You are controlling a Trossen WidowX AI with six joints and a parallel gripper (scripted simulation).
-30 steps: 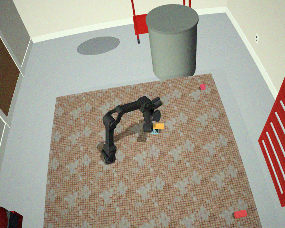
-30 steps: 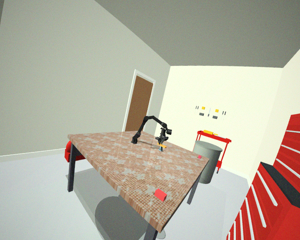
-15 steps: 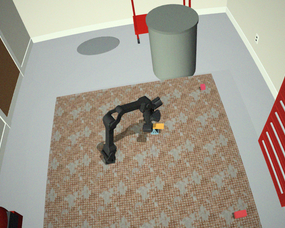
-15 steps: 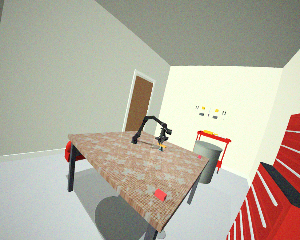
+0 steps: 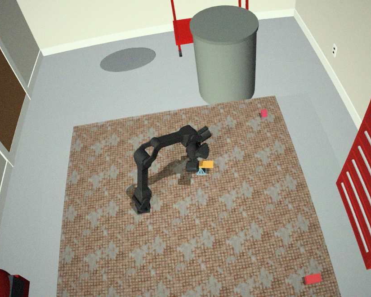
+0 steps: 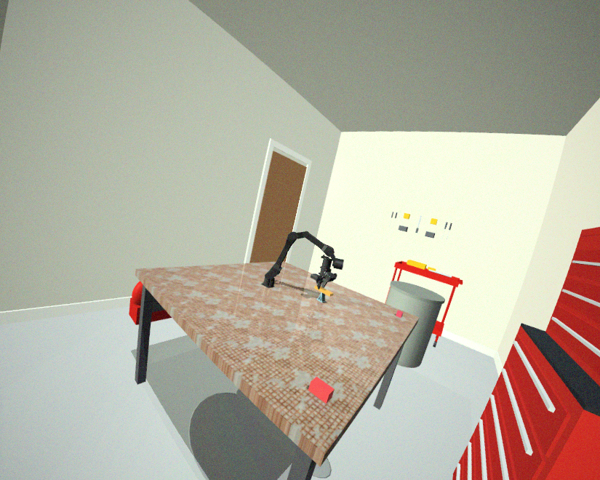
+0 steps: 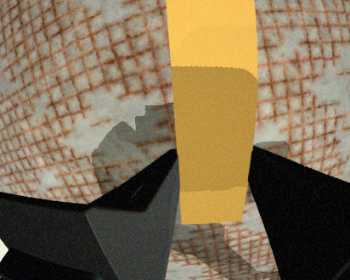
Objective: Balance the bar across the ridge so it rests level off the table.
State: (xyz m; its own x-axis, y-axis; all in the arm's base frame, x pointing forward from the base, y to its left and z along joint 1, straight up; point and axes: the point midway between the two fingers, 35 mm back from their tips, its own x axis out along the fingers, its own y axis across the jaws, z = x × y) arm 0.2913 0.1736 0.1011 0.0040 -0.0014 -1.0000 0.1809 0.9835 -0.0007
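Right now my gripper tip is 3 cm short of the bar and 1 cm to the left of it. Also, from my gripper tip: blue-grey wedge 3 cm ahead, 4 cm below; red cube 45 cm ahead, 33 cm to the left, 5 cm below.
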